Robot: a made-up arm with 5 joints. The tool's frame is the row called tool.
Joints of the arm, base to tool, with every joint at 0 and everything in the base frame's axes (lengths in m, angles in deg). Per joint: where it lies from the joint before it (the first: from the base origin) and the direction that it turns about. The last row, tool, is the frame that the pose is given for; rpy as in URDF.
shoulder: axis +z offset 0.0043 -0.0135 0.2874
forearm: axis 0 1 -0.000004 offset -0.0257 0.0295 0.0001
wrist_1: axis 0 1 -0.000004 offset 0.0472 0.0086 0.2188
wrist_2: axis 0 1 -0.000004 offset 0.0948 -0.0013 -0.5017
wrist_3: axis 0 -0.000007 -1 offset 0.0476 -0.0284 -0.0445
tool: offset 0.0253 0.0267 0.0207 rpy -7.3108 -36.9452 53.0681
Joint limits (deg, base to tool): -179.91..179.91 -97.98..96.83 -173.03..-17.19 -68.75..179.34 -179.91..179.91
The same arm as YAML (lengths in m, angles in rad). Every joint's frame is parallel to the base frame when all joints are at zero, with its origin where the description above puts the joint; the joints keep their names.
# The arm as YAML. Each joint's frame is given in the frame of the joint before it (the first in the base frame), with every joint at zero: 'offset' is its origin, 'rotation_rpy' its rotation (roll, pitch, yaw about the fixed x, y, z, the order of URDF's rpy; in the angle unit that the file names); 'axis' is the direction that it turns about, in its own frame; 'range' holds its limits. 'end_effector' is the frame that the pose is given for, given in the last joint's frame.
length_unit: m
angle_unit: rad
chain:
  - id: shoulder
    offset: [0.0043, -0.0135, 0.2874]
    rotation_rpy: [0.0, 0.0, 0.0]
    axis: "+z"
    range: [-3.14, 3.14]
  - id: forearm
    offset: [-0.0257, 0.0295, 0.0001]
    rotation_rpy: [0.0, 0.0, 0.0]
    axis: "+y"
    range: [-1.7101, 1.69]
  - id: wrist_1
    offset: [0.0472, 0.0086, 0.2188]
    rotation_rpy: [0.0, 0.0, 0.0]
    axis: "+y"
    range: [-3.0199, -0.3]
  - id: wrist_2
    offset: [0.0948, -0.0013, -0.5017]
    rotation_rpy: [0.0, 0.0, 0.0]
    axis: "+y"
    range: [-1.1999, 3.1301]
  - id: wrist_3
    offset: [0.0476, -0.0284, -0.0445]
    rotation_rpy: [0.0, 0.0, 0.0]
    axis: "-z"
    range: [-3.14, 3.14]
end_effector:
  offset: [0.0253, 0.0267, 0.0207]
  rotation_rpy: [-0.1276, -0.6448, 0.9262]

